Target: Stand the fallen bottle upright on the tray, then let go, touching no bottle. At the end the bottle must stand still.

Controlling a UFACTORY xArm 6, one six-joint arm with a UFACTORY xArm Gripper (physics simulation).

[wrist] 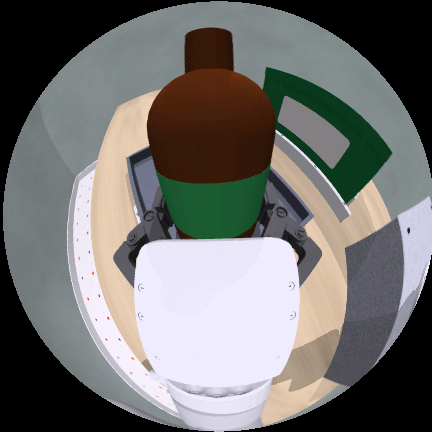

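Places are measured from the arm's base along level axes (x ahead, y left, z up), in millimetres.
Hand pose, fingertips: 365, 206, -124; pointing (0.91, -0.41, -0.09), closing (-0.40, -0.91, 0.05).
Things, the pixels of their top centre, and the offset from my fingertips, as dx, dy, dz. "spot": a spot on its surface instead. Level surfaces: height alone.
- brown bottle, surface spot: (pixel 212 130) spot: -38, +19, +78
- blue-grey tray, surface spot: (pixel 295 200) spot: -40, -104, -42
- green panel with a grey window, surface spot: (pixel 367 160) spot: -68, -205, +59
- pale rail, surface spot: (pixel 320 175) spot: -23, -192, -36
- wooden table, surface height: dz -63
The brown bottle (pixel 212 130) with a green label fills the upper middle of the wrist view, its neck pointing to the top of the view. My gripper (pixel 214 179) is shut on the bottle around its lower part, one finger on each side. The blue-grey tray (pixel 295 200) lies behind the bottle, its walls showing to the left and right of it. The bottle's base and its contact with the tray are hidden behind the white gripper housing, so I cannot tell whether it touches the tray.
A green panel with a grey window (pixel 367 160) stands at the upper right behind a pale rail (pixel 320 175). A dark grey block (pixel 372 290) with a light side is at the right. A white dotted strip (pixel 82 245) runs along the left edge of the wooden table (pixel 107 200).
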